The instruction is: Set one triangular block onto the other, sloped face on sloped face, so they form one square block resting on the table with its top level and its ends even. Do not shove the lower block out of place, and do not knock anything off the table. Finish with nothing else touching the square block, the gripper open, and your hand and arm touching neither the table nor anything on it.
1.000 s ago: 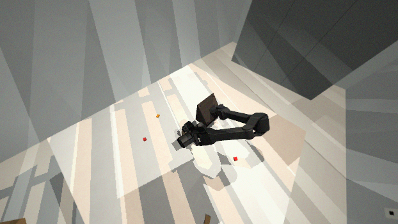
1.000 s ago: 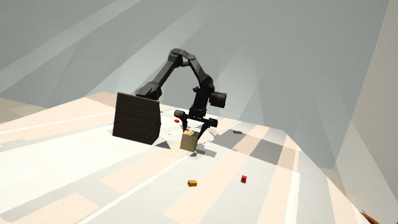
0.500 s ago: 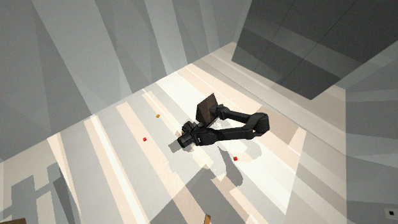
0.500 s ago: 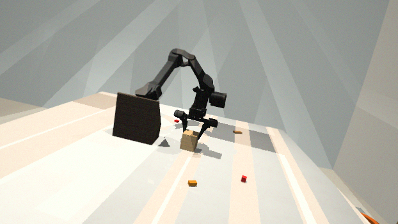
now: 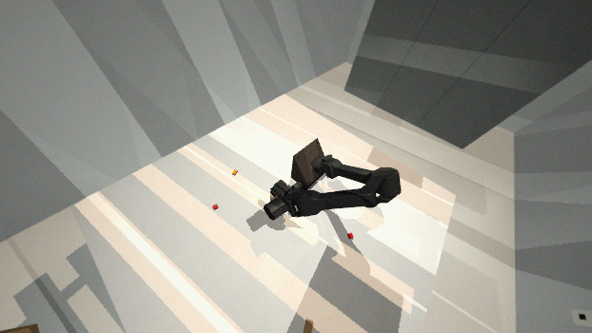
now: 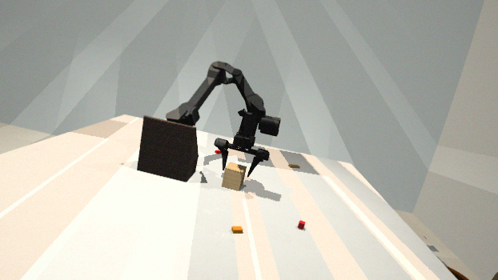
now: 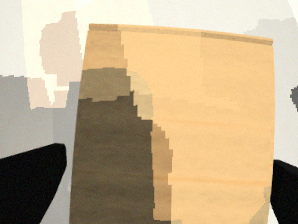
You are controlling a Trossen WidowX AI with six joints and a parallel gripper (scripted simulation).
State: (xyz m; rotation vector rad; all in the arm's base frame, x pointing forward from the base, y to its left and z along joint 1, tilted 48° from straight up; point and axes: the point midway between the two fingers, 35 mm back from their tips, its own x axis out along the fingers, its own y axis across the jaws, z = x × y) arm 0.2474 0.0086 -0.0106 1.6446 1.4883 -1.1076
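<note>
Right now my gripper tip is 1 cm to the right of the tan triangular block and 1 cm below it. The rest, counted from my gripper tip: brown piece: 36 cm to the left, 25 cm ahead, 4 cm below.
</note>
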